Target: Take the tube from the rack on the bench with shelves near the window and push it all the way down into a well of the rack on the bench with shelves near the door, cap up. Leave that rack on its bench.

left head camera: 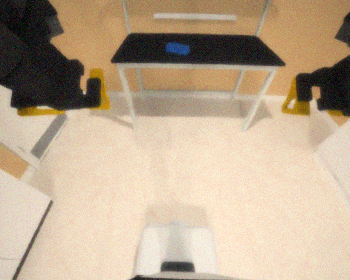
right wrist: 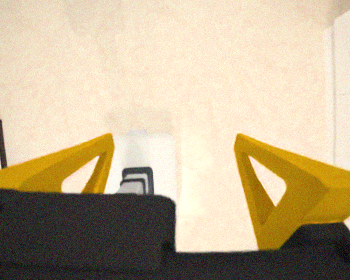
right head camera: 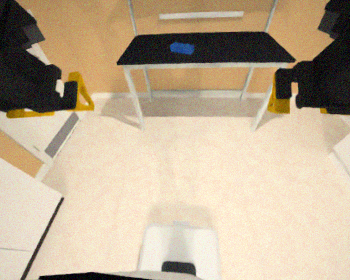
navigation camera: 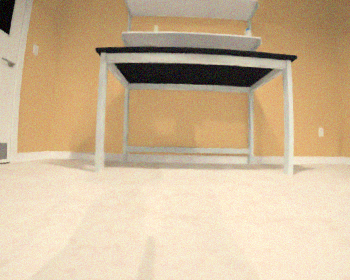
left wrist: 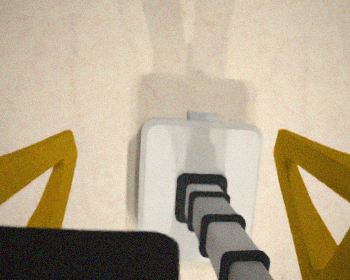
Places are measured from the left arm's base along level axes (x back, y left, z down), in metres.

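Where they show: left gripper, fingertip midpoint: (left head camera: 86, 108) (right head camera: 73, 110) (left wrist: 175, 141); right gripper, fingertip midpoint: (left head camera: 305, 110) (right wrist: 174, 140) (right head camera: 294, 108).
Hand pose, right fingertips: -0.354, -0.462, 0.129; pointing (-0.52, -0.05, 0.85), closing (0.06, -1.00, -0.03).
After its pixels a point has its place, as x, y, z.
A small blue rack (left head camera: 178, 48) {-1.582, -0.190, 0.440} (right head camera: 182, 48) {-1.629, -0.185, 0.466} lies on the black top of a bench with shelves (left head camera: 225, 50) {-1.704, -0.644, 0.496} (right head camera: 235, 47) {-1.722, -0.684, 0.496} (navigation camera: 195, 58) {-1.484, -0.347, 0.559}, left of the middle. A door stands left of this bench in the navigation view. No tube can be made out; whether the rack's wells hold anything is too small to tell. My left gripper (left head camera: 65, 109) (right head camera: 50, 111) (left wrist: 175, 141) {-0.345, -0.009, 0.131} is open and empty, over the floor, short of the bench on the left. My right gripper (left head camera: 315, 112) {-0.354, -0.462, 0.129} (right head camera: 300, 111) {-0.354, -0.462, 0.129} (right wrist: 174, 140) {-0.354, -0.462, 0.129} is open and empty on the right side, also short of the bench.
The white door (navigation camera: 9, 90) {-1.631, 1.346, 0.732} is at the left. Small items stand on the bench's lower shelf (navigation camera: 192, 40) {-2.015, -0.372, 0.058}. White furniture (left head camera: 20, 215) {-0.314, 0.917, 1.098} (right head camera: 25, 215) {-0.268, 0.916, 1.058} is at the lower left, more (left head camera: 340, 155) {-0.931, -1.798, 1.105} at the right. My white base (left head camera: 150, 250) {-0.160, -0.045, 1.150} (right head camera: 152, 250) {-0.153, -0.046, 1.150} (left wrist: 160, 150) {-0.195, -0.045, 1.150} is below.
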